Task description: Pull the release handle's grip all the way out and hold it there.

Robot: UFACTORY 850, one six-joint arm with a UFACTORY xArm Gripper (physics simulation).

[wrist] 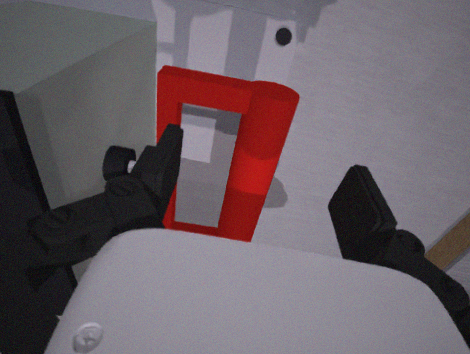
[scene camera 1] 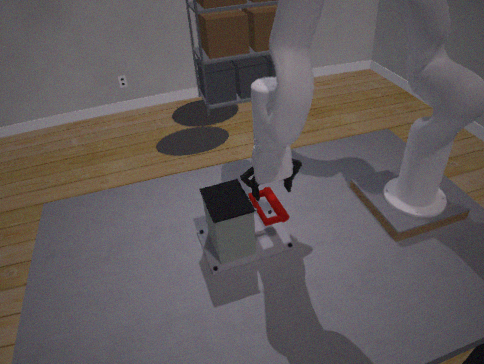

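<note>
The red release handle (scene camera 1: 266,220) (wrist: 207,90) is a rectangular frame beside the tall pale green-grey housing with a black top (scene camera 1: 231,235) (wrist: 100,100). Its thick round grip (scene camera 1: 278,206) (wrist: 256,175) is on the side away from the housing. My gripper (scene camera 1: 272,193) (wrist: 262,168) is open and empty, at the handle. In the wrist view the left finger overlaps the handle's bar nearest the housing, and the right finger stands apart beyond the grip. The grip lies between the two fingers' lines, nearer the left one. Whether the left finger touches the handle cannot be told.
The housing stands on a light base plate (scene camera 1: 233,264) with dark bolts, on a grey mat (scene camera 1: 125,300). The housing is close beside the left finger. The arm's wood-edged base (scene camera 1: 425,227) is at the right. A shelf rack (scene camera 1: 196,55) with boxes stands behind.
</note>
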